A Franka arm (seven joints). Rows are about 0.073 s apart.
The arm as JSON. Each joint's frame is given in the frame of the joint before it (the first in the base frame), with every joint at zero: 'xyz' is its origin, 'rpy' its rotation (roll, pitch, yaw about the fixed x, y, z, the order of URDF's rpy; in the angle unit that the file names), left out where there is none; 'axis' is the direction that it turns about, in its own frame. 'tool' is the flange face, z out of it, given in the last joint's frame.
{
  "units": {
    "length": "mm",
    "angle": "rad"
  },
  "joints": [
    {
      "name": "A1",
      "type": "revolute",
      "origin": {
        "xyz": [
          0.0,
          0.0,
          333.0
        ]
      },
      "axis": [
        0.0,
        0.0,
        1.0
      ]
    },
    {
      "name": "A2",
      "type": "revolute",
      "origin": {
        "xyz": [
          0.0,
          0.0,
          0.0
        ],
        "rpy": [
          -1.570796,
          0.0,
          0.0
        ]
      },
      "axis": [
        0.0,
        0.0,
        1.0
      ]
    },
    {
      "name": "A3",
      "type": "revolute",
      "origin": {
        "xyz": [
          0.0,
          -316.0,
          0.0
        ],
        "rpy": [
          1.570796,
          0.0,
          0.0
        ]
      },
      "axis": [
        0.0,
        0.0,
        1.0
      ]
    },
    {
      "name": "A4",
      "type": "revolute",
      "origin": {
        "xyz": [
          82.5,
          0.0,
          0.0
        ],
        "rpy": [
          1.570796,
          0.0,
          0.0
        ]
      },
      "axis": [
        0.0,
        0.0,
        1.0
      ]
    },
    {
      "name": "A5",
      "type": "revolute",
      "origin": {
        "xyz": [
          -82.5,
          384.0,
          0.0
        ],
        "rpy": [
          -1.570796,
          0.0,
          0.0
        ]
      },
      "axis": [
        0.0,
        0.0,
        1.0
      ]
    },
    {
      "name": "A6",
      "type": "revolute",
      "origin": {
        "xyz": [
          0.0,
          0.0,
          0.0
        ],
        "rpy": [
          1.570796,
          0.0,
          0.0
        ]
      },
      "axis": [
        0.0,
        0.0,
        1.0
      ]
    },
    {
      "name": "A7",
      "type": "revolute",
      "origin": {
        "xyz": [
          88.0,
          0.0,
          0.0
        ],
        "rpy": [
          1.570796,
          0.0,
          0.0
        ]
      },
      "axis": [
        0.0,
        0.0,
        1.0
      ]
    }
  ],
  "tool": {
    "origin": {
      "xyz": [
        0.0,
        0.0,
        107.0
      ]
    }
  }
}
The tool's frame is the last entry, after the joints.
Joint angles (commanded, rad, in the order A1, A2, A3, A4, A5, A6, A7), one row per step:
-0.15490 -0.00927 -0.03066 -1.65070 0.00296 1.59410 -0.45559
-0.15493 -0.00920 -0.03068 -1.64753 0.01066 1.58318 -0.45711
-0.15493 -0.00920 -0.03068 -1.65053 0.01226 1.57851 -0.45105
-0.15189 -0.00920 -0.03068 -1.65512 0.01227 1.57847 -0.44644
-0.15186 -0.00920 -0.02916 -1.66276 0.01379 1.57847 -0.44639
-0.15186 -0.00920 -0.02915 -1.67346 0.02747 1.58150 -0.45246
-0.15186 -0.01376 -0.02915 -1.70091 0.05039 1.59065 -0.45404
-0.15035 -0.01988 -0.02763 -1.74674 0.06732 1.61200 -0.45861
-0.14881 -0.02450 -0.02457 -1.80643 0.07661 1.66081 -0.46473
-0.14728 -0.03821 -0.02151 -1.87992 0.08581 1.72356 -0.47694
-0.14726 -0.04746 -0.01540 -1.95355 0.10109 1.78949 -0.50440
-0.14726 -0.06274 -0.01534 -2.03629 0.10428 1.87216 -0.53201
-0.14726 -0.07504 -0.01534 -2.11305 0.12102 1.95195 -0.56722
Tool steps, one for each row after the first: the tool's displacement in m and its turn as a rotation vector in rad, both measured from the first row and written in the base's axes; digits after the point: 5 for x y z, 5 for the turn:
-0.00086 0.00097 0.00056 0.00907 0.00624 0.00101
-0.00151 0.00127 -0.00123 0.01174 0.01359 -0.00512
-0.00147 0.00296 -0.00339 0.01231 0.01825 -0.00670
-0.00175 0.00404 -0.00697 0.01513 0.02551 -0.00533
-0.00183 0.00554 -0.01172 0.03028 0.03047 -0.00038
-0.00342 0.00823 -0.02128 0.05542 0.03977 -0.00132
-0.00568 0.01196 -0.03766 0.07552 0.05466 0.00271
-0.00671 0.01530 -0.05934 0.08553 0.05909 0.00835
-0.01087 0.01888 -0.08155 0.09383 0.05418 0.01836
-0.01522 0.02367 -0.10589 0.10813 0.04876 0.04190
-0.02250 0.02419 -0.12993 0.10753 0.03198 0.06117
-0.03011 0.02557 -0.15263 0.11815 0.01199 0.08213

